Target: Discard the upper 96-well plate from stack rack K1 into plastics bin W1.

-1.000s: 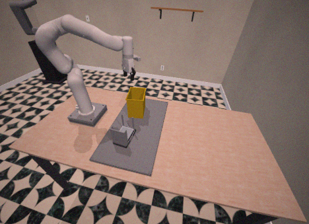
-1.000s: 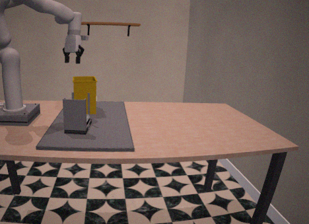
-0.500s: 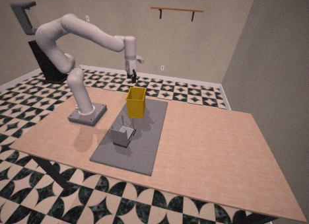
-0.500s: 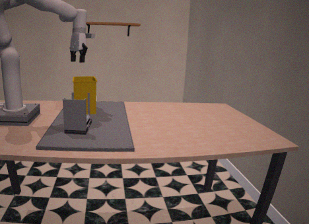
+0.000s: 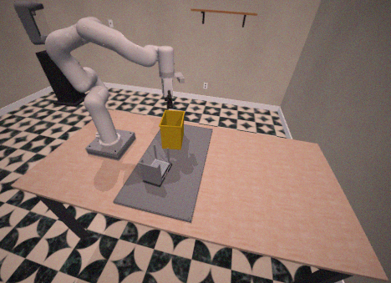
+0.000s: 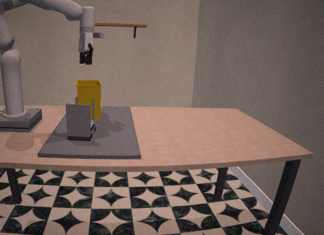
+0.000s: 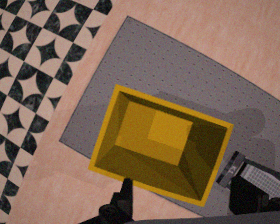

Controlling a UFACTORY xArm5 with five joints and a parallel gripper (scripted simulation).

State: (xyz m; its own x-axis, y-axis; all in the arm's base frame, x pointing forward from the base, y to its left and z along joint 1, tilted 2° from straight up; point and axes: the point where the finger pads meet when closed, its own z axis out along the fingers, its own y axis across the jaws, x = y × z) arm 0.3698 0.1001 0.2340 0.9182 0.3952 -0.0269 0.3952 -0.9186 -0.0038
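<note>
Now: the white 96-well plate 280 mm to the right of my hand and 250 mm below it. From my hand the other things lie so: yellow plastics bin (20 mm ahead, 20 mm to the left, 200 mm below).
</note>
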